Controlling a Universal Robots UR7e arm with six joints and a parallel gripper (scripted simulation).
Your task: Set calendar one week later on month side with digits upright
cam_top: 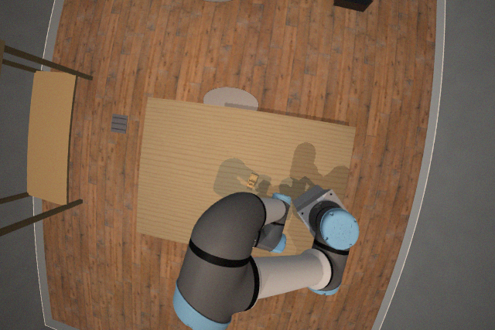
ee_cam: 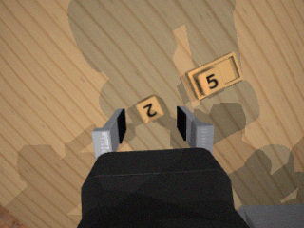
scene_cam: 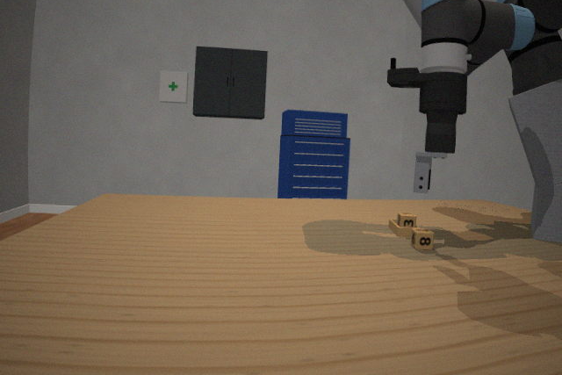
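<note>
The wooden date cube lies 100 mm below my hand, 10 mm to the left of it and 10 mm behind it. Round my hand: wooden calendar tray: 110 mm below, 100 mm to the right, 30 mm behind.
</note>
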